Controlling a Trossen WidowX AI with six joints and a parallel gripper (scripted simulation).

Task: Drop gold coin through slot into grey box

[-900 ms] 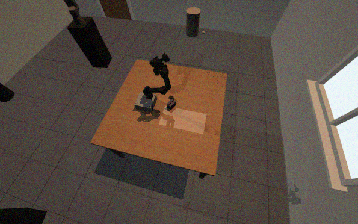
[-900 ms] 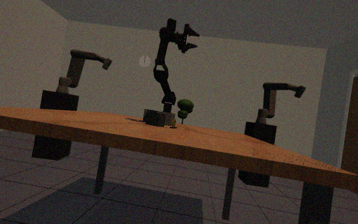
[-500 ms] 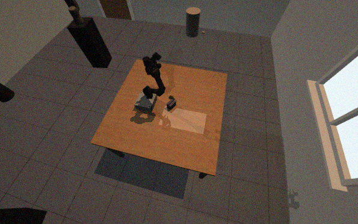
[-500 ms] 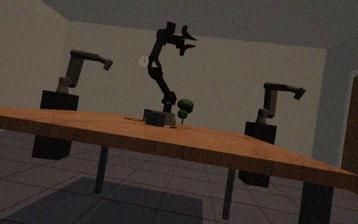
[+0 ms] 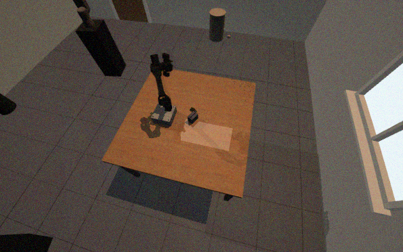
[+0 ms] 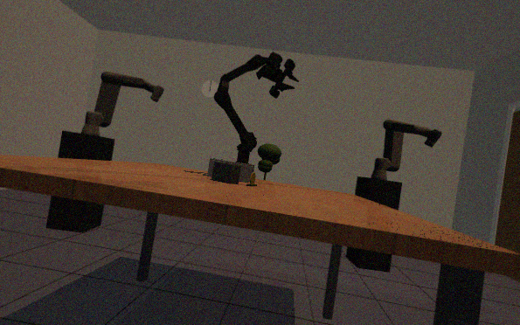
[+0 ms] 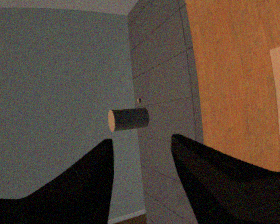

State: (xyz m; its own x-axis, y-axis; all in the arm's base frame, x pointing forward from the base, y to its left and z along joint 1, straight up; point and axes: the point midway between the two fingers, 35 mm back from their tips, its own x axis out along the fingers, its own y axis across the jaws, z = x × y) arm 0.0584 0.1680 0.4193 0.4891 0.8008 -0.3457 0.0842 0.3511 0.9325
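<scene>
My gripper tip is 170 mm short of the gold coin, 150 mm to the left of it and 460 mm above it.
</scene>
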